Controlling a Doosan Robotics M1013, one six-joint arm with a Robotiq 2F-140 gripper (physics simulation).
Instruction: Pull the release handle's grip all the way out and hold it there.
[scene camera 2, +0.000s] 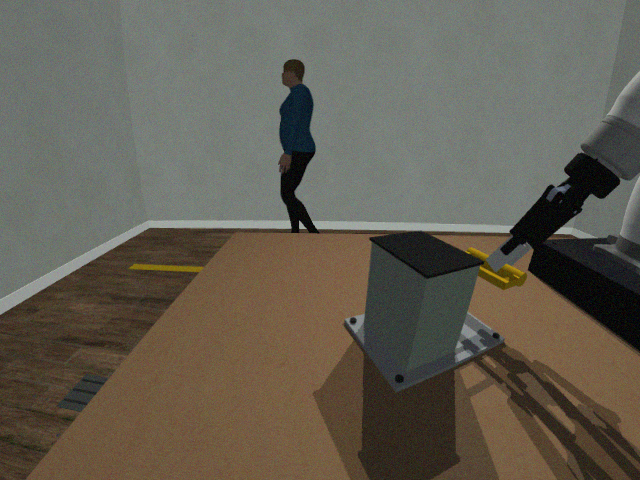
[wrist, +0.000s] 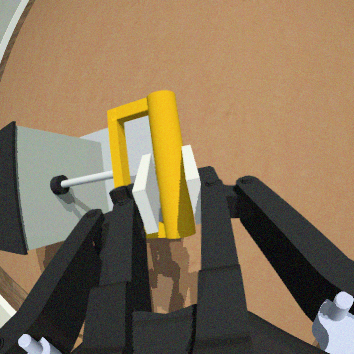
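Observation:
The release handle is a yellow rectangular frame with a thick round grip bar (scene camera 2: 514, 279) (wrist: 165, 130). A thin pale rod (wrist: 87, 179) joins it to a grey-green box (scene camera 2: 392, 304) (wrist: 55, 150) with a dark top. In the wrist view a stretch of rod shows between the box's black collar (wrist: 59, 184) and the frame. My gripper (scene camera 2: 506, 259) (wrist: 169, 166) is shut on the grip bar, with one white pad on each side of it; the left pad reaches inside the frame. The pads hide part of the bar and the frame's lower end.
The box stands on a light base plate (scene camera 2: 357, 329) (wrist: 138, 137) with dark bolts, on the brown table (scene camera 2: 258, 335). A black base block (scene camera 2: 584, 273) lies at the right, under the arm. A person in a blue top (scene camera 2: 297, 121) is beyond the table's far edge.

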